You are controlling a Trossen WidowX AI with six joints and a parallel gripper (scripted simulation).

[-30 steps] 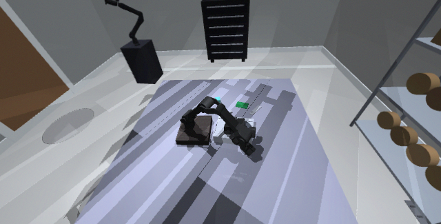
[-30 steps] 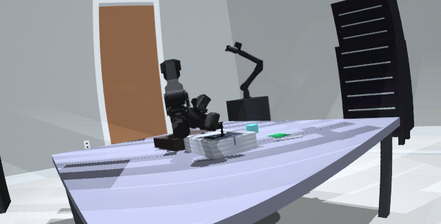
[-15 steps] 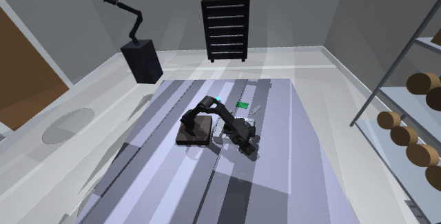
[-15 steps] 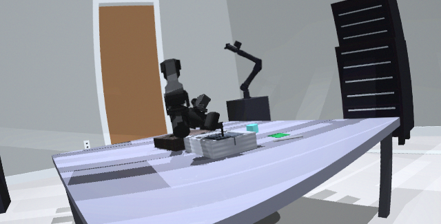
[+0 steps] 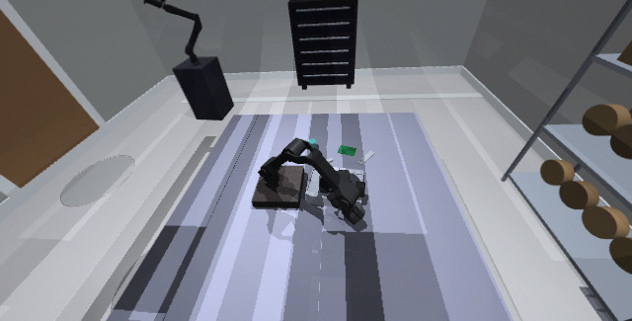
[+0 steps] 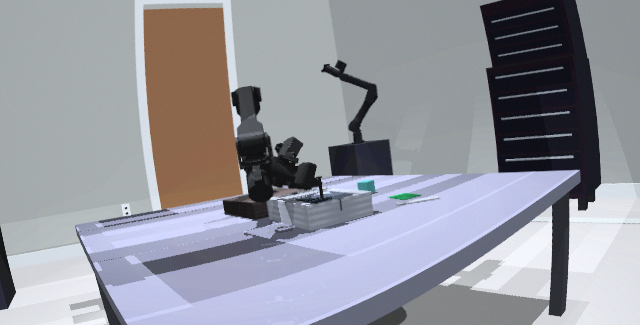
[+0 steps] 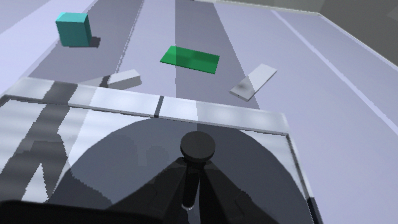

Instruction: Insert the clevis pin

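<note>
The clevis pin is 1 cm below my gripper tip. Also, from my gripper tip: disc (4 cm below); then pale flat bar (11 cm ahead, 24 cm to the left, 9 cm below); then steel tray (4 cm behind, 5 cm below).
</note>
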